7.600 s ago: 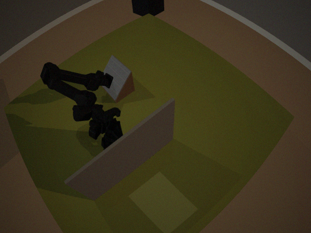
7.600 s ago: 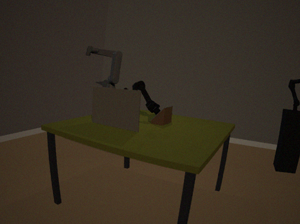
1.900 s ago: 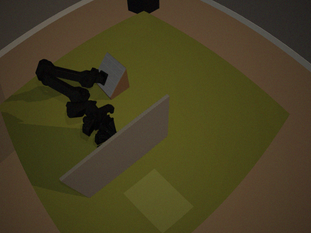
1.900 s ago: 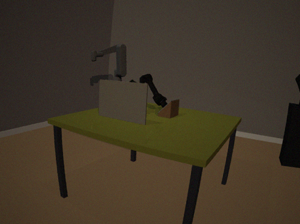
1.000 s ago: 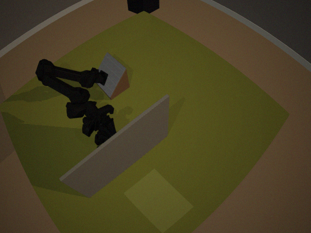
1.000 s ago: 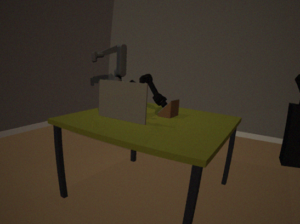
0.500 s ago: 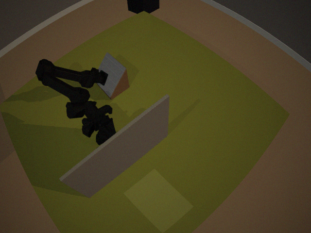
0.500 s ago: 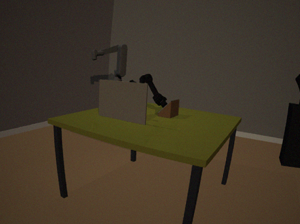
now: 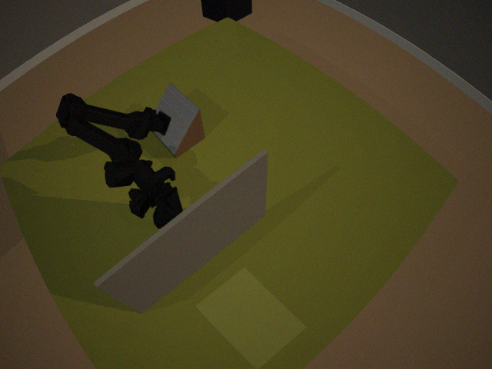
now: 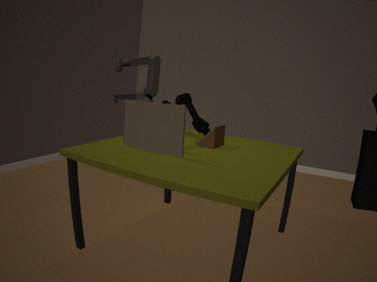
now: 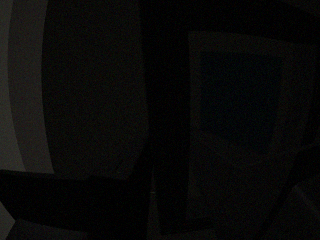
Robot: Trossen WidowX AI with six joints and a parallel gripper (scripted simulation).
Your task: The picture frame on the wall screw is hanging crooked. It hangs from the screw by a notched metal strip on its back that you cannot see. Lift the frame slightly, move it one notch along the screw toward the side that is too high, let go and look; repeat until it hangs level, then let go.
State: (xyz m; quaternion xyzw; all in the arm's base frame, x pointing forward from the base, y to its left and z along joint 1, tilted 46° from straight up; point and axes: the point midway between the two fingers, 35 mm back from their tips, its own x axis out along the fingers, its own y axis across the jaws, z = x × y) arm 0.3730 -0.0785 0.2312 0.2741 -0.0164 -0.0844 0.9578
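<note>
Right now my gripper tip is 5 cm above the dark picture frame and 1 cm to the left of it. Also, from my gripper tip: upright board: 6 cm below, 2 cm ahead, 1 cm to the right.
</note>
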